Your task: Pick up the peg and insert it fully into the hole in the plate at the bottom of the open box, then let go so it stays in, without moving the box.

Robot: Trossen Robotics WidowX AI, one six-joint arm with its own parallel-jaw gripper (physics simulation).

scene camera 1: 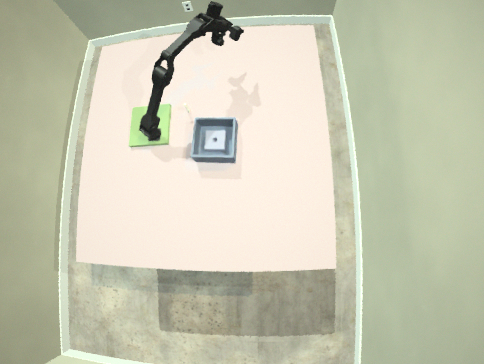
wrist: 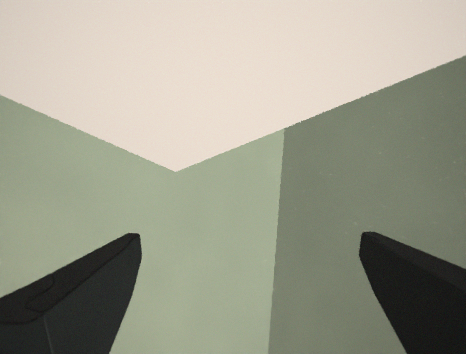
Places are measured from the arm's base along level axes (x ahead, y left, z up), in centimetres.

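Pixels of known places: gripper, fingertip midpoint: point(wrist: 251, 244); arm's base, link origin: point(scene camera 1: 154, 134).
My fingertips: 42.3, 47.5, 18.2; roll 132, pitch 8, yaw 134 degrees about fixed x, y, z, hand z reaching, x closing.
For each thing: its middle in the pictures, then the offset to it from my fingertips, as dx, dy, dz. Level surfaces: height alone.
- open blue-grey box, body centre: point(scene camera 1: 215, 140) -10.6, -52.1, -15.7
- white plate, body centre: point(scene camera 1: 215, 141) -10.6, -52.1, -17.2
- pink surface, surface height: dz -20.6
A small, thin pale-yellow peg point(scene camera 1: 187, 109) lies on the pink surface, just left of the open blue-grey box point(scene camera 1: 214, 159) in the scene view. The box holds a white plate point(scene camera 1: 209, 144) on its bottom, with a small dark hole point(scene camera 1: 215, 140) near the plate's middle. My gripper point(scene camera 1: 230, 39) point(wrist: 251, 244) is open and empty. In the scene view it is raised at the top, far from the peg and the box. The peg and the box do not show in the wrist view, where the two black fingers stand wide apart before green walls.
The arm's base stands on a green square point(scene camera 1: 138, 138) left of the box. The pink surface point(scene camera 1: 210, 220) extends around both, with a stone-like floor point(scene camera 1: 125, 310) beyond its lower edge. Walls rise at the top and both sides. Arm shadows fall above the box.
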